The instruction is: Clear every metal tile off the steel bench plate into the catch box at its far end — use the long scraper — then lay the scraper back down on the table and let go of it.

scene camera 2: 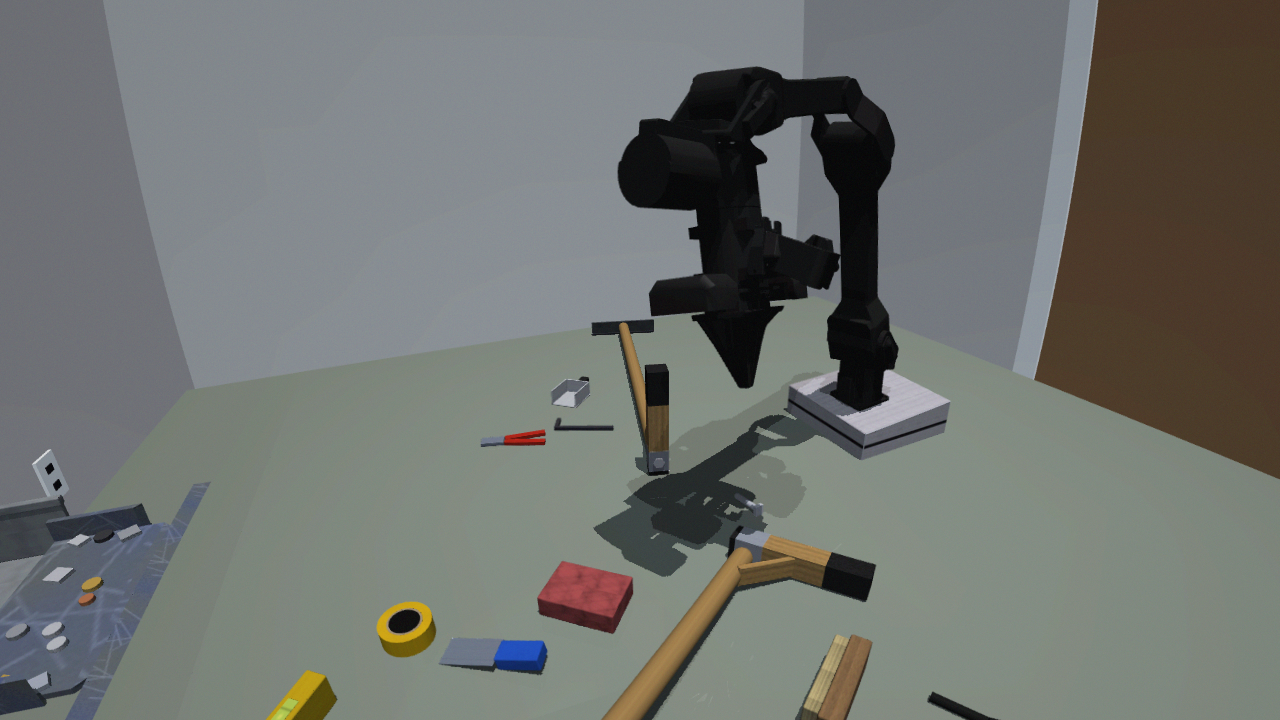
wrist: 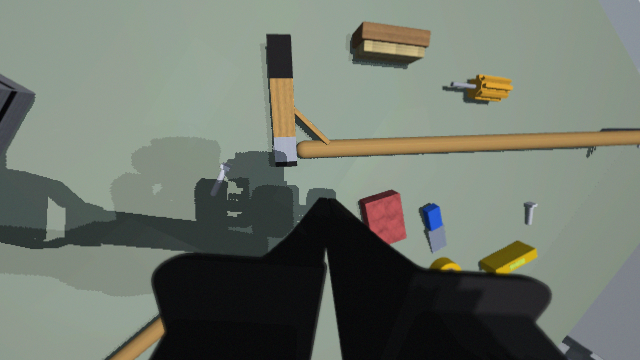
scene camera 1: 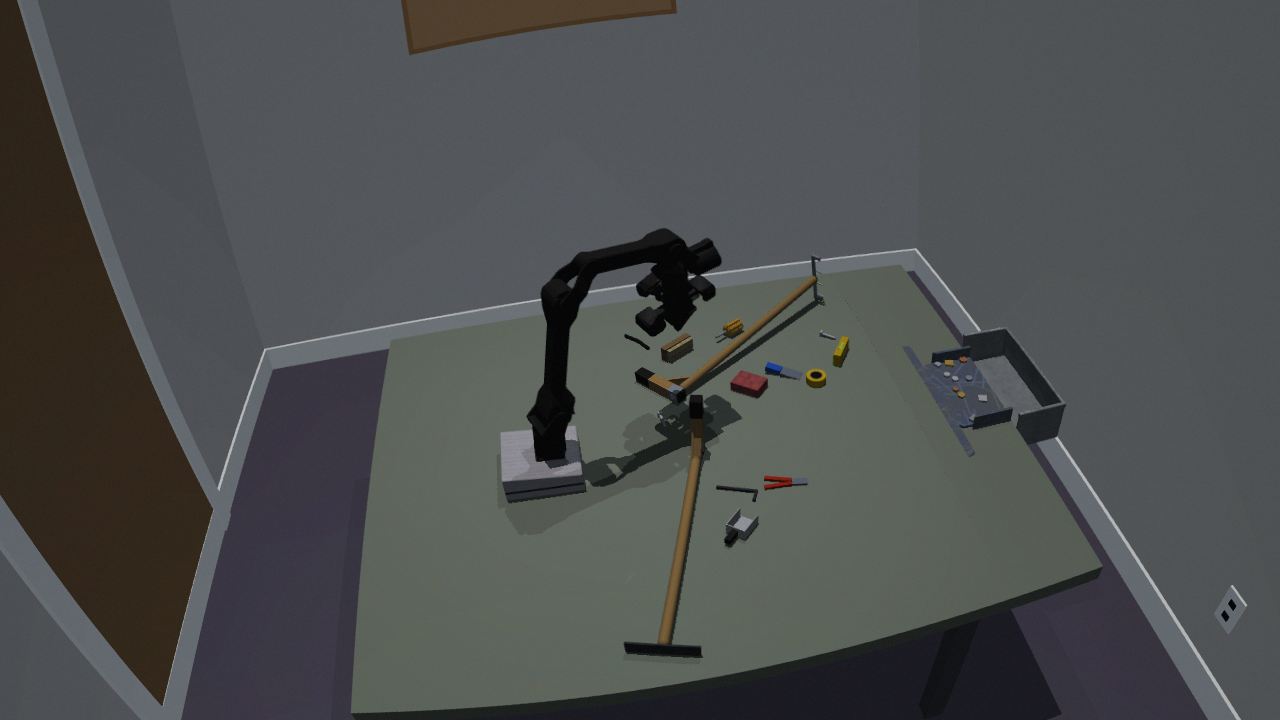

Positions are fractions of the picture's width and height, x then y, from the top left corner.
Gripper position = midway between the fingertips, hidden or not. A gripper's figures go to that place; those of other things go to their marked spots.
Labels:
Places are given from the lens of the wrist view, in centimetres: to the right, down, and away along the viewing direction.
my gripper (wrist: 0.51, 0.57): 0, 1, 11
wooden block (wrist: 0.58, 0.12): 6, -16, 26
putty knife (wrist: 0.68, 0.60): 17, 5, 34
yellow level (wrist: 0.81, 0.71): 35, 13, 39
The marked spots on the putty knife and the yellow level are 20 cm apart.

